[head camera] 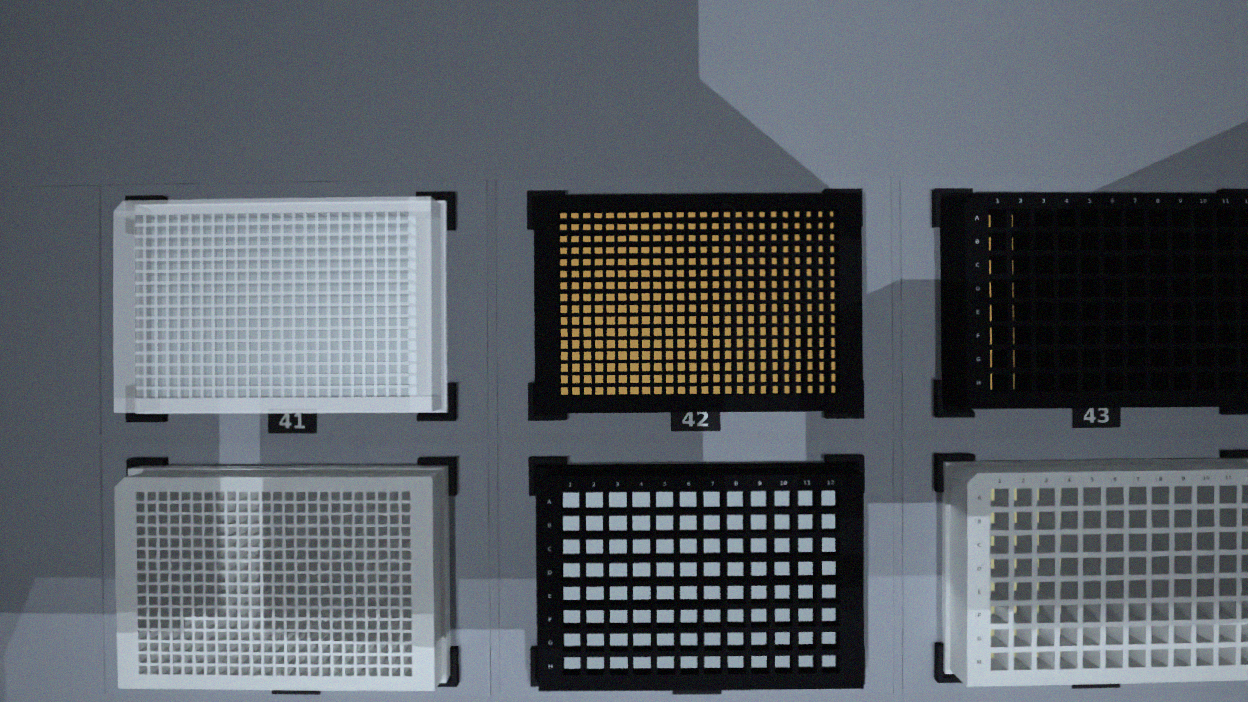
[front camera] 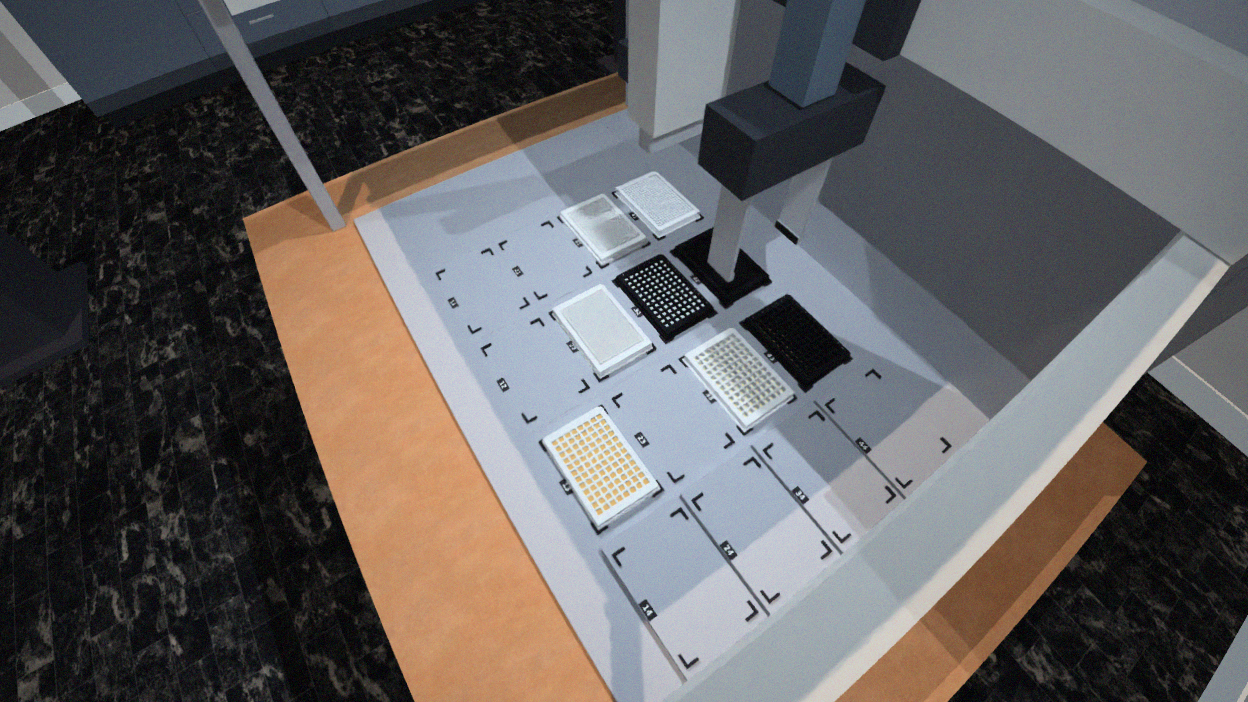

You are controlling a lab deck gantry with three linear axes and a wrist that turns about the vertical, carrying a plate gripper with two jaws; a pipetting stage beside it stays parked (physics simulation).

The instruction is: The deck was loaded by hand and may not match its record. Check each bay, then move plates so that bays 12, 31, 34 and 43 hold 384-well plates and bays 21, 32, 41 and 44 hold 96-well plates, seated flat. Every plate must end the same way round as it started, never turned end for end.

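Places are measured from the robot's base along level axes (x ahead, y left, z up), in metres.
Where they show: gripper, fingertip midpoint: (front camera: 755, 251); robot's base at its link origin: (front camera: 438, 274).
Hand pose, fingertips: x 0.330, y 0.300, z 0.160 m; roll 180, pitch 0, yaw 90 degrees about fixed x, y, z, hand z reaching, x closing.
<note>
Things, the pixels of their top centre, and the offset from my fingertips. "*": a spot on its surface instead.
- bay 41 at a spot on its surface: (head camera: 279, 305) (front camera: 658, 200) * 0.262 m back, 0.064 m left, 0.146 m down
- bay 31 at a spot on its surface: (head camera: 274, 580) (front camera: 603, 224) * 0.265 m back, 0.042 m right, 0.146 m down
- black 384-well plate at its top centre: (head camera: 699, 301) (front camera: 721, 260) 0.102 m back, 0.064 m left, 0.146 m down
- bay 43 at a spot on its surface: (head camera: 1108, 301) (front camera: 794, 332) * 0.056 m ahead, 0.063 m left, 0.146 m down
- bay 32 at a spot on its surface: (head camera: 700, 576) (front camera: 665, 290) * 0.102 m back, 0.041 m right, 0.146 m down
- bay 33 at a spot on its surface: (head camera: 1108, 576) (front camera: 735, 369) * 0.055 m ahead, 0.043 m right, 0.146 m down
- bay 13 at a spot on its surface: (front camera: 602, 467) * 0.070 m ahead, 0.258 m right, 0.146 m down
- white plate at its top centre: (front camera: 601, 325) 0.102 m back, 0.150 m right, 0.146 m down
- bay 12 at a spot on its surface: (front camera: 501, 384) * 0.103 m back, 0.305 m right, 0.160 m down
- bay 21 at a spot on its surface: (front camera: 517, 270) * 0.267 m back, 0.196 m right, 0.160 m down
- bay 34 at a spot on its surface: (front camera: 800, 494) * 0.226 m ahead, 0.088 m right, 0.146 m down
- bay 44 at a spot on its surface: (front camera: 863, 444) * 0.225 m ahead, 0.019 m left, 0.145 m down
My gripper (front camera: 755, 253) is open and empty, its jaws wide apart near bay 42 in the front view. White 384-well plates are in bay 41 (front camera: 658, 203) (head camera: 279, 305) and bay 31 (front camera: 602, 228) (head camera: 274, 580). A black 384-well plate (head camera: 698, 302) is in bay 42, partly hidden by a jaw in the front view. Black 96-well plates are in bay 43 (front camera: 795, 340) (head camera: 1108, 301) and bay 32 (front camera: 665, 296) (head camera: 700, 576). White 96-well plates are in bay 33 (front camera: 740, 378) (head camera: 1108, 576) and bay 13 (front camera: 602, 467). Bay 22 holds a white plate (front camera: 602, 330); its wells are unreadable.
The pale column of the pipetting stage (front camera: 680, 65) stands behind bay 41. Corner marks and number labels show at bay 12 (front camera: 501, 384), bay 21 (front camera: 517, 270), bay 34 (front camera: 800, 494) and bay 44 (front camera: 863, 444). A pale rail (front camera: 986, 471) runs along the deck's near right side.
</note>
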